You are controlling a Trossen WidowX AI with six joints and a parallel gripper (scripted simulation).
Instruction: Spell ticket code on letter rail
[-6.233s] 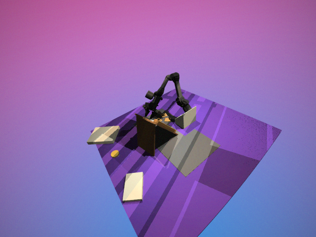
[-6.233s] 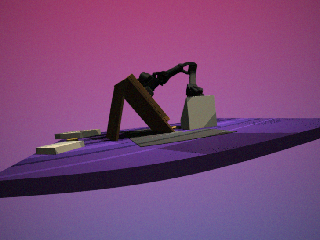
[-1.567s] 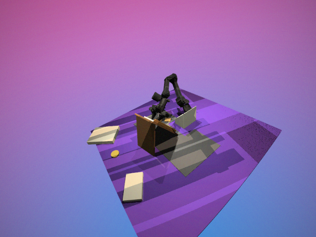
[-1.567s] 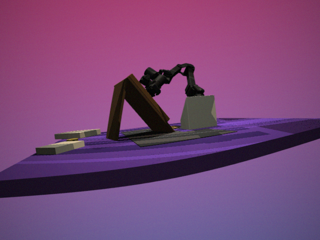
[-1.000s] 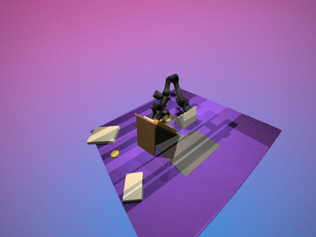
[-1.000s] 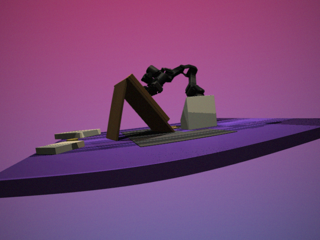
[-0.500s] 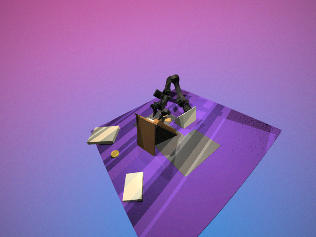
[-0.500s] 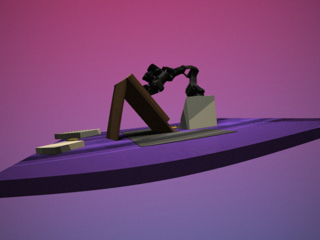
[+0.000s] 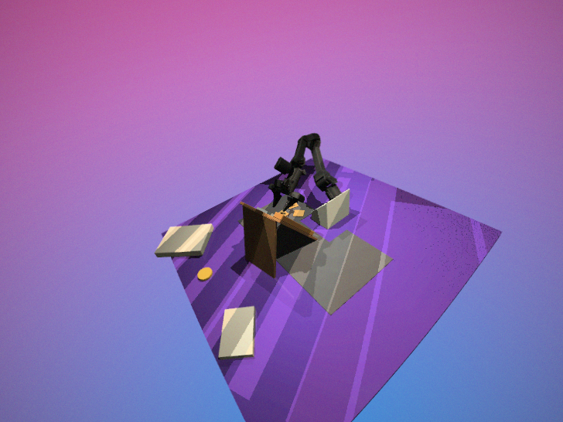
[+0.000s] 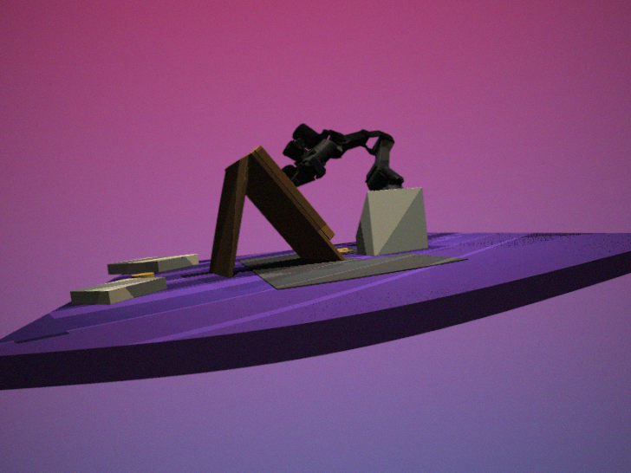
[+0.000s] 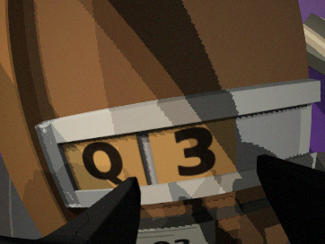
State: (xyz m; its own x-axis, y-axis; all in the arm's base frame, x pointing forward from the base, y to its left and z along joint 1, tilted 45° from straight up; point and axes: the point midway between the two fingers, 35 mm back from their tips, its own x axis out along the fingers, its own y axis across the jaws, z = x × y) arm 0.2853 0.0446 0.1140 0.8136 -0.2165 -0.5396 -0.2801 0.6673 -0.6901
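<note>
The letter tile is 3 cm below my gripper tip, 3 cm ahead of it and 1 cm to the left of it. Round my gripper tip: white ticket (11 cm below, 3 cm behind, 2 cm to the left); grey mat (20 cm below, 12 cm behind, 5 cm to the left); yellow disc (42 cm ahead, 19 cm below, 5 cm to the right).
</note>
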